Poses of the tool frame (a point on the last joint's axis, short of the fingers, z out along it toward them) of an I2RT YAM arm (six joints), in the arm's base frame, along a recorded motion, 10 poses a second.
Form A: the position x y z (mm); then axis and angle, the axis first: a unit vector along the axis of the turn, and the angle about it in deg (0 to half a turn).
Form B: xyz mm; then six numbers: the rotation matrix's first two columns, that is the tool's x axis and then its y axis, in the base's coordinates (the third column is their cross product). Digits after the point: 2 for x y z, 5 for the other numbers.
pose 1, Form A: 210.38 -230.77 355.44 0.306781 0.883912 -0.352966 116.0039
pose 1, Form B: 210.38 -230.77 355.44 -0.30305 0.07282 -0.95019 0.70729 0.68542 -0.17305
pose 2, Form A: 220.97 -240.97 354.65 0.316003 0.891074 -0.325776 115.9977
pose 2, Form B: 220.97 -240.97 354.65 -0.29471 0.11220 -0.94898 0.69782 0.70372 -0.13351
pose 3, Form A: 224.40 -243.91 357.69 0.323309 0.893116 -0.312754 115.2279
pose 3, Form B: 224.40 -243.91 357.69 -0.27714 0.12890 -0.95214 0.69475 0.71141 -0.10591
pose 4, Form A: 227.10 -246.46 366.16 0.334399 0.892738 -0.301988 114.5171
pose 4, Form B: 227.10 -246.46 366.16 -0.25674 0.14765 -0.95514 0.69717 0.71273 -0.07722
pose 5, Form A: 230.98 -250.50 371.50 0.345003 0.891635 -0.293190 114.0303
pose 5, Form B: 230.98 -250.50 371.50 -0.23972 0.16510 -0.95670 0.70066 0.71154 -0.05277
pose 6, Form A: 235.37 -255.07 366.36 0.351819 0.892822 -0.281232 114.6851
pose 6, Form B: 235.37 -255.07 366.36 -0.24216 0.18976 -0.95150 0.70083 0.71241 -0.03628
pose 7, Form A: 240.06 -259.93 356.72 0.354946 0.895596 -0.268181 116.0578
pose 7, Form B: 240.06 -259.93 356.72 -0.25795 0.21661 -0.94156 0.69845 0.71516 -0.02682
